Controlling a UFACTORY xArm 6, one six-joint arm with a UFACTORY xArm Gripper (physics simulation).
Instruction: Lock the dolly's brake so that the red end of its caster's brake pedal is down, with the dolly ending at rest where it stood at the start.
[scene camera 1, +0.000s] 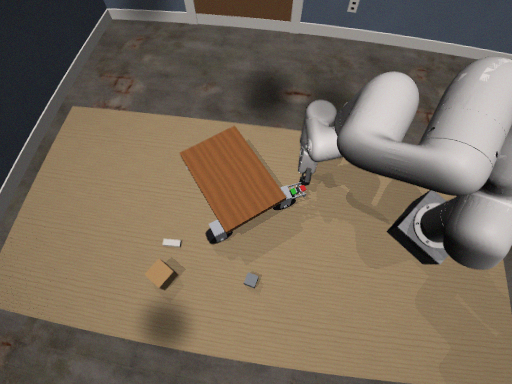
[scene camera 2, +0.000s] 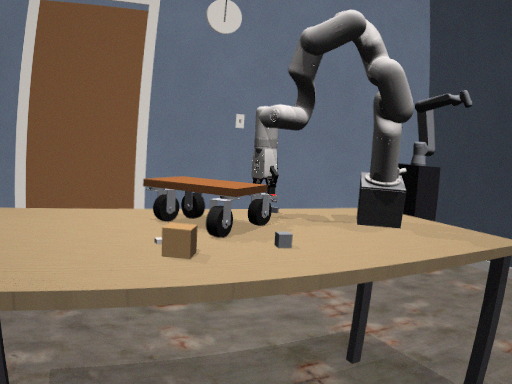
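Seen in the pictures: gripper, fingertip midpoint: (scene camera 1: 305, 171); arm's base, link origin: (scene camera 1: 436, 225) (scene camera 2: 382, 180).
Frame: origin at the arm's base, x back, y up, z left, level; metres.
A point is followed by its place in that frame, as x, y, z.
The dolly (scene camera 1: 232, 177) {-0.590, -0.029, -0.064} (scene camera 2: 205, 185) {-0.632, -0.029, 0.034} stands on its wheels, its brown deck level. From the caster (scene camera 1: 285, 204) {-0.421, -0.096, -0.033} (scene camera 2: 259, 212) {-0.443, -0.110, -0.029} at its corner nearest the robot base, a brake pedal juts out. Its green end (scene camera 1: 293, 191) {-0.403, -0.066, -0.068} is nearer the deck, its red end (scene camera 1: 302, 188) {-0.377, -0.065, -0.082} (scene camera 2: 273, 195) {-0.373, -0.066, -0.084} farther out. The pedal's tilt is too small to tell. My gripper (scene camera 1: 306, 179) {-0.373, -0.083, -0.153} (scene camera 2: 271, 189) is open and empty, pointing down close by the red end. In scene camera 2 the dolly's deck partly hides the fingers; whether they touch the pedal cannot be told.
On the table (scene camera 1: 100, 200) {-1.043, -0.153, 0.037} (scene camera 2: 320, 265) {-0.488, -0.154, 0.373} are an orange-brown block (scene camera 1: 160, 273) {-0.742, -0.094, 0.239} (scene camera 2: 179, 241) {-0.755, -0.119, 0.268}, a small grey block (scene camera 1: 251, 280) {-0.485, -0.120, 0.208} (scene camera 2: 283, 240) {-0.494, -0.135, 0.220} and a white bar (scene camera 1: 172, 243) {-0.748, -0.143, 0.138} (scene camera 2: 158, 240) {-0.774, -0.145, 0.147}, all on the dolly's side away from my gripper. The robot base (scene camera 1: 417, 225) {-0.055, -0.001, 0.007} (scene camera 2: 381, 205) {-0.035, -0.079, 0.043} stands to the right.
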